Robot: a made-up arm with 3 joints. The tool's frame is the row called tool. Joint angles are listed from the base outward. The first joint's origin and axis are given. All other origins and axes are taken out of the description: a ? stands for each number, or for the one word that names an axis. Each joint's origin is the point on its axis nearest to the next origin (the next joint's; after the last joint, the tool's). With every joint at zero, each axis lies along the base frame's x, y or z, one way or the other. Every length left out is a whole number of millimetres.
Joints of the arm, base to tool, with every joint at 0 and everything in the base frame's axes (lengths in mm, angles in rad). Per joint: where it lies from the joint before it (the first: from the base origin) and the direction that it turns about. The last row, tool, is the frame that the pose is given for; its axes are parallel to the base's.
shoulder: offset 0 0 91 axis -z
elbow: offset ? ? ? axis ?
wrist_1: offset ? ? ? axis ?
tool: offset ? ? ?
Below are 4 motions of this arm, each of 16 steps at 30 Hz.
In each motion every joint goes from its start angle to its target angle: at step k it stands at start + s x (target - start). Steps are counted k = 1, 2, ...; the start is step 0. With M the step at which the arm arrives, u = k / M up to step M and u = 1 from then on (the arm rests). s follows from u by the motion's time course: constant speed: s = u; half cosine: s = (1 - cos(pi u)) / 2; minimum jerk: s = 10 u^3 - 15 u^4 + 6 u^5.
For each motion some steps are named. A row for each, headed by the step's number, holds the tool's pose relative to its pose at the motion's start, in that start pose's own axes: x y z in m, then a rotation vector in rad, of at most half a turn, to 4 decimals.
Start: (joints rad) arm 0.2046 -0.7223 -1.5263
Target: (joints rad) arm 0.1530 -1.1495 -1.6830
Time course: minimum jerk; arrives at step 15
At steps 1, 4, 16:
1: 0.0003 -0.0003 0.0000 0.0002 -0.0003 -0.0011
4: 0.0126 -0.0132 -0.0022 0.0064 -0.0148 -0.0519
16: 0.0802 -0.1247 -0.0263 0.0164 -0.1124 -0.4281

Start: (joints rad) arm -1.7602 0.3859 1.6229
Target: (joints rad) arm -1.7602 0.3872 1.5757
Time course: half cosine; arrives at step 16
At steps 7, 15, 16:
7: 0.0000 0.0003 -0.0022 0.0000 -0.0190 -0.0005
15: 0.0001 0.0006 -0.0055 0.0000 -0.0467 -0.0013
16: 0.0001 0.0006 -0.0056 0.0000 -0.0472 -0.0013

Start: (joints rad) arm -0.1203 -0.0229 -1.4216
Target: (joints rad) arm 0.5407 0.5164 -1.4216
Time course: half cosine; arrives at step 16
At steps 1, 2, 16:
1: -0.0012 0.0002 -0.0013 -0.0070 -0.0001 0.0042
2: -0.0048 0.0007 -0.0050 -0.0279 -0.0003 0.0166
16: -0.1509 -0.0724 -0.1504 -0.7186 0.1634 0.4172

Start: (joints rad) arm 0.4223 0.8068 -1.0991
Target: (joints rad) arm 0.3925 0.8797 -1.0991
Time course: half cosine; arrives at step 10
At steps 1, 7, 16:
1: -0.0005 0.0006 0.0000 -0.0004 -0.0005 0.0018
7: -0.0151 0.0182 0.0001 -0.0122 -0.0176 0.0588
16: -0.0192 0.0228 0.0000 -0.0155 -0.0223 0.0739

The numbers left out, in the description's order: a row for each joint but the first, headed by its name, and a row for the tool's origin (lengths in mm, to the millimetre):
elbow: xyz 213 -95 0, axis -x
wrist_1: xyz 0 268 382, axis +y
tool: xyz -118 0 9

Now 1 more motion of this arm.
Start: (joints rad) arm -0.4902 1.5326 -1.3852
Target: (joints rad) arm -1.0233 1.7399 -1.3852
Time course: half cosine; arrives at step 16
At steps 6, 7, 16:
6: 0.0043 0.0176 0.0309 -0.0108 -0.1646 0.0629
7: 0.0046 0.0227 0.0398 -0.0161 -0.2146 0.0815
16: -0.0020 0.0522 0.0894 -0.0717 -0.5329 0.1924

